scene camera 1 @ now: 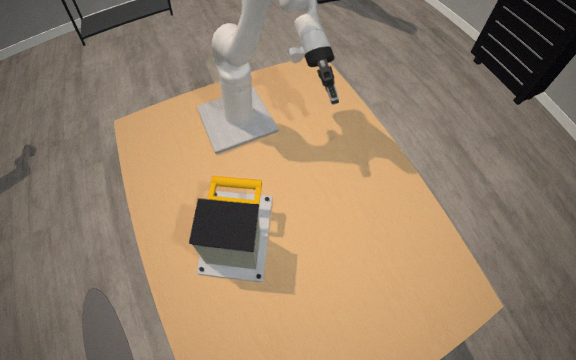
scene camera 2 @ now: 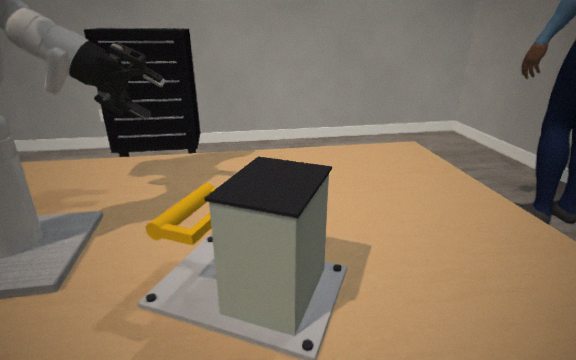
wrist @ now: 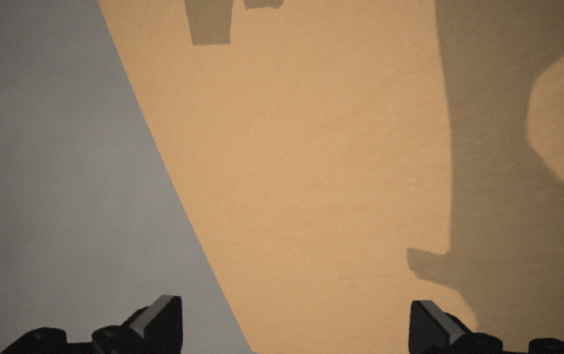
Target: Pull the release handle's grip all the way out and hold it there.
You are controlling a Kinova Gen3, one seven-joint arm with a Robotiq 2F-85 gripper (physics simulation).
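The release handle's yellow grip (scene camera 1: 236, 182) (scene camera 2: 182, 207) is a round bar on two side arms. It sticks out of the side of a grey-green box (scene camera 1: 227, 256) (scene camera 2: 255, 265) with a black top, on the side toward the robot's base. How far out the grip stands along its travel I cannot tell. The box stands on a light grey plate (scene camera 1: 230, 272) (scene camera 2: 182, 295) with dark bolts at its corners. My gripper (scene camera 1: 334, 102) (scene camera 2: 156, 99) (wrist: 295, 324) is open and empty. It is high above the table, well away from the grip. The grip does not show in the wrist view.
The robot's grey base plate (scene camera 1: 218, 140) (scene camera 2: 60, 270) lies on the wooden table top (scene camera 1: 350, 240) (scene camera 2: 440, 250) (wrist: 310, 150), behind the box in scene camera 1. A black drawer cabinet (scene camera 1: 530, 50) (scene camera 2: 192, 100) stands beyond the table. A person (scene camera 2: 555, 145) stands at the right in scene camera 2.
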